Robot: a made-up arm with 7 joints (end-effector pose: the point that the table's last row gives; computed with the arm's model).
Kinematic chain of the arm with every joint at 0, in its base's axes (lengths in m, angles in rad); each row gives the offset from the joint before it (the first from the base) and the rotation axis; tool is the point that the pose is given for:
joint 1: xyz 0 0 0.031 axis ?
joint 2: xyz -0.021 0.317 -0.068 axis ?
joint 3: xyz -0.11 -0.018 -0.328 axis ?
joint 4: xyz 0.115 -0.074 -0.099 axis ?
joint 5: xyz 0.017 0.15 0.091 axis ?
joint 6: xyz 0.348 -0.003 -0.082 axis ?
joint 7: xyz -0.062 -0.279 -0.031 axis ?
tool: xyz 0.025 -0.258 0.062
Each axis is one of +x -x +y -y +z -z.
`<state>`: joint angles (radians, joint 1 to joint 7).
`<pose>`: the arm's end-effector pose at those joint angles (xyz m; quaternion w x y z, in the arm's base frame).
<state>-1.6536 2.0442 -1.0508 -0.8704 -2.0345 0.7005 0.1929</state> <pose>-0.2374 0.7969 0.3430 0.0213 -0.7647 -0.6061 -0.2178</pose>
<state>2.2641 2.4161 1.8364 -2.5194 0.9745 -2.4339 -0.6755</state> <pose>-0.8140 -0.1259 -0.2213 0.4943 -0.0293 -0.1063 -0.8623</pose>
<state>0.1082 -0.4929 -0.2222 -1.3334 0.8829 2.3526 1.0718</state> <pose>-0.2770 0.5229 -0.8385 0.2306 0.3760 0.8850 0.1491</pose>
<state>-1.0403 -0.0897 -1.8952 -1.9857 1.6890 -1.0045 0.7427</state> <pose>0.4572 0.3013 0.2542 0.3367 0.7991 -0.4920 -0.0773</pose>
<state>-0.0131 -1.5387 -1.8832 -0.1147 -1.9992 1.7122 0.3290</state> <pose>-0.3513 0.6573 -0.0903 0.0278 -0.1230 0.0787 -0.9889</pose>
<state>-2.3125 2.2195 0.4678 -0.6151 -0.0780 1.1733 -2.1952</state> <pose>-0.3194 0.4509 0.3239 0.3475 -0.6206 -0.2863 -0.6420</pose>
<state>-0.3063 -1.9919 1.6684 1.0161 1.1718 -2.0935 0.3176</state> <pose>-0.5039 0.8940 -0.1887 0.0327 -0.3204 -0.3273 -0.8884</pose>
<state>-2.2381 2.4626 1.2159 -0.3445 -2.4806 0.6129 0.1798</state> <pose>-0.2538 -0.3360 0.6015 0.7472 0.0608 -0.4946 -0.4398</pose>
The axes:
joint 1: -x
joint 2: -z
joint 3: -x
joint 4: +x
joint 5: -y
joint 6: -x
joint 7: -z

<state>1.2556 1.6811 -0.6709 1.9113 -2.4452 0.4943 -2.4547</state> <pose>-0.0010 -0.1081 -0.6780 0.2251 -0.0228 -0.3275 -0.9174</pose>
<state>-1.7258 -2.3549 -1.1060 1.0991 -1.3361 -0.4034 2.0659</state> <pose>0.0113 0.4985 0.3377 0.6655 -0.3923 -0.1419 0.6190</pose>
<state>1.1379 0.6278 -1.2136 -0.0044 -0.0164 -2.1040 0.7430</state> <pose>0.4348 0.0149 -0.7343 0.4778 0.8745 0.0823 0.0085</pose>
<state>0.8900 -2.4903 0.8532 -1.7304 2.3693 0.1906 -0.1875</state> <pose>-0.0080 -0.4355 -0.1812 0.6749 -0.4975 0.3156 -0.4442</pose>
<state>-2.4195 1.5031 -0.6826 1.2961 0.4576 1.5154 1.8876</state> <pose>-0.3134 0.0726 0.5797 0.3181 0.2426 -0.8829 0.2460</pose>
